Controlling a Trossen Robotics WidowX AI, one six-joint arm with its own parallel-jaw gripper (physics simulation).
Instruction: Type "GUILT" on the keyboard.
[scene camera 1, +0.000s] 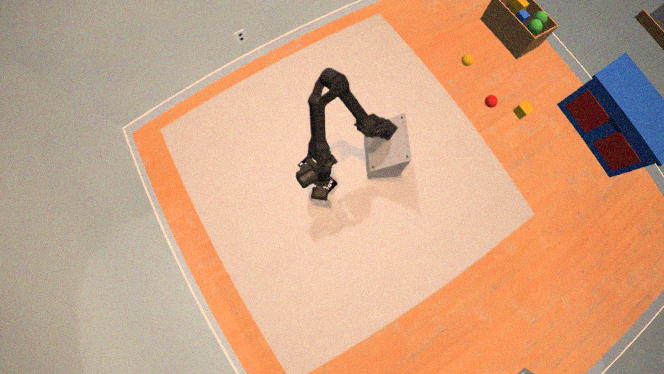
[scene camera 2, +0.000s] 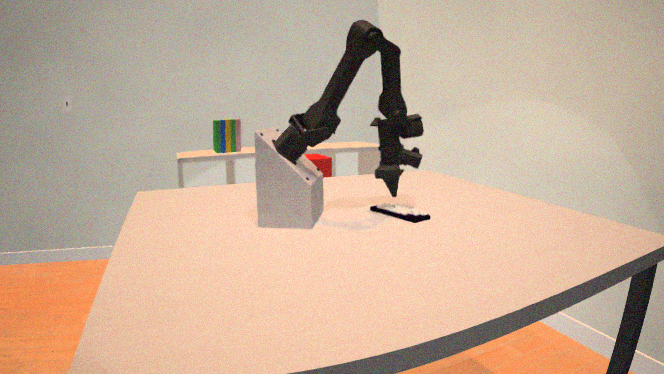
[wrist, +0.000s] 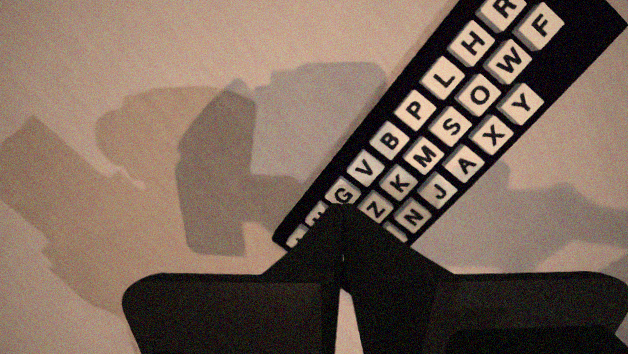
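Pixels of known places: gripper, between the fingertips: (scene camera 1: 321, 182) (scene camera 2: 394, 196) (wrist: 341, 213); arm's base, origin of its link: (scene camera 1: 388, 129) (scene camera 2: 283, 152).
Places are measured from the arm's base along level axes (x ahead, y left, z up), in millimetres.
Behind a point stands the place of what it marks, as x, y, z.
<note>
The black keyboard (scene camera 1: 332, 184) @[275, -47, -168] (scene camera 2: 400, 213) @[259, -151, -167] (wrist: 575, 50) @[258, -194, -168] lies on the table, slanting across the wrist view, with pale lettered keys. My gripper (scene camera 2: 394, 195) @[304, -85, -138] (wrist: 341, 213) @[304, -85, -138] is shut and empty, pointing down, with a gap between its tips and the keyboard. In the wrist view its tips overlap the lower edge of the G key (wrist: 342, 193) @[303, -85, -163], beside the Z key (wrist: 375, 208) @[285, -88, -163]. The L key (wrist: 442, 78) @[298, -152, -163] shows farther up the same row as G. The fingers hide the near end of the keyboard and partly cover several keys there. I cannot make out U, I or T.
The grey arm base (scene camera 1: 389, 147) @[53, 48, -2] (scene camera 2: 285, 195) @[-23, -41, -98] stands on the pale table (scene camera 1: 400, 260) @[333, 375, -180] (scene camera 2: 300, 280) @[-184, -335, -180] beside the keyboard. Beyond the table are a shelf (scene camera 2: 200, 154) with coloured books (scene camera 2: 226, 135), a red box (scene camera 2: 321, 165), a bin (scene camera 1: 515, 32) and a blue cabinet (scene camera 1: 630, 95).
</note>
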